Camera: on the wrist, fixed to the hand. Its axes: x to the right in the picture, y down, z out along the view.
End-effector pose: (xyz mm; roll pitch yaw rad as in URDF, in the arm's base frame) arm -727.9 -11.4 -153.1 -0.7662 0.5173 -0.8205
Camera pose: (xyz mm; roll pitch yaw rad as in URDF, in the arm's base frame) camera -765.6 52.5 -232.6 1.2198 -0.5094 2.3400
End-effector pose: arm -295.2 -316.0 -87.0 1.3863 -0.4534 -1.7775
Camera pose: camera -207.2 -280.9 -33.5 -0.9311 0.4629 1.3466
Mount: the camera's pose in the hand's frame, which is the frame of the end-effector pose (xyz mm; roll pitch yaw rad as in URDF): -23.7 84.3 -64.5 0.4630 0.0171 -3.1351
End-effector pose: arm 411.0 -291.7 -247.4 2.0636 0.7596 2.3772
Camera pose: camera 359.6 -265.9 -155.1 -1.5834 -0.7618 -0.7895
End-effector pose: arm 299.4 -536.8 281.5 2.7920 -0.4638 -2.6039
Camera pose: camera 322.7 -456.4 350.9 -2.3349 0.4499 0.5244
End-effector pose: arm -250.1 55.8 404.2 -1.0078 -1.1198 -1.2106
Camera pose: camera -229.1 -26.9 336.8 1.5081 1.1231 1.9724
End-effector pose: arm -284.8 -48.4 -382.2 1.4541 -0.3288 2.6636
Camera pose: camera -277.0 -135.6 -317.7 -0.9968 0.3372 -0.4952
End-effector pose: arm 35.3 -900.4 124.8 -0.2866 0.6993 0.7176
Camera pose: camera -61.1 -901.4 74.5 0.7404 -0.6847 -2.4097
